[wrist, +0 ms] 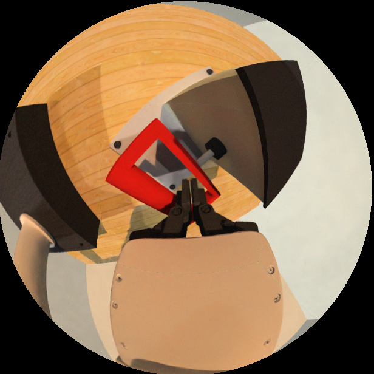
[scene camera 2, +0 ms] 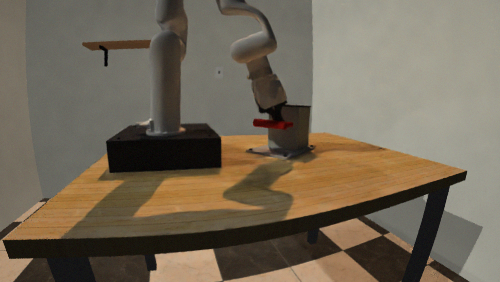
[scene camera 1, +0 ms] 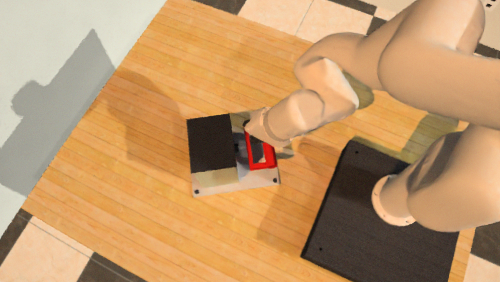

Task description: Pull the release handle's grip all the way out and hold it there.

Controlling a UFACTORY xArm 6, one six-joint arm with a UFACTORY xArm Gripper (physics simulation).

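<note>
The release handle [scene camera 1: 271, 159] [scene camera 2: 262, 123] [wrist: 150, 191] is a red open frame with a thick grip bar on its outer side. Its grey rod [wrist: 205, 156] runs into a black collar [wrist: 216, 148] on the face of the box-shaped housing [scene camera 1: 210, 142] [scene camera 2: 295, 131] [wrist: 212, 110]. My gripper [scene camera 2: 276, 117] [wrist: 190, 188] is shut with nothing between its fingers. In the wrist view, the fingers overlap the near end of the red frame, between the grip bar and the inner bar. Whether they touch it is unclear. In scene camera 1, my arm hides the fingertips and that end of the handle.
The housing stands on a pale bolted base plate [scene camera 1: 215, 188] [wrist: 155, 107] on the wooden table [scene camera 1: 150, 200] [scene camera 2: 350, 175]. The black block [scene camera 1: 330, 220] [scene camera 2: 165, 156] [wrist: 45, 185] under the arm's base stands on the handle's outer side. A wall shelf [scene camera 2: 117, 45] is behind.
</note>
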